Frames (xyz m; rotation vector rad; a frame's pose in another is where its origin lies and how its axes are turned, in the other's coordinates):
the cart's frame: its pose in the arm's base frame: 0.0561 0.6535 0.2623 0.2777 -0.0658 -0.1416
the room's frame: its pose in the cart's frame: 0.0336 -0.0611 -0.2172 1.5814 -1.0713 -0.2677
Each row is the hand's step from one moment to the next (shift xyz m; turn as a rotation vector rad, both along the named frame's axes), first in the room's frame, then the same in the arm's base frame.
Working: the room's frame: its pose in the arm's base frame: 0.0996 0.6487 0.0384 1.7720 -1.2407 -0.4800

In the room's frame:
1: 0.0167 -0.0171 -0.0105 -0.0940 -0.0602 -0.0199
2: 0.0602 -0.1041 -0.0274 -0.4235 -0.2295 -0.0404
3: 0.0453 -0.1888 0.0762 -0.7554 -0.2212 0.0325
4: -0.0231 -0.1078 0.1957 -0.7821 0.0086 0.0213
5: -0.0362 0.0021 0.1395 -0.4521 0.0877 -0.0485
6: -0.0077 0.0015 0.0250 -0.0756 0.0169 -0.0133
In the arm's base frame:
1: 0.0240 -0.0085 -0.0059 0.0074 0.0985 -0.0557
2: 0.1019 -0.0311 -0.0621 -0.0250 0.4177 -0.2420
3: 0.0666 -0.0555 -0.1897 -0.2227 0.6798 -0.3299
4: -0.0930 -0.0558 -0.1967 -0.3508 0.6858 -0.1371
5: -0.1176 -0.0300 -0.0778 -0.2037 0.4153 0.0217
6: -0.0222 -0.0044 -0.0132 -0.0315 0.0715 0.0082

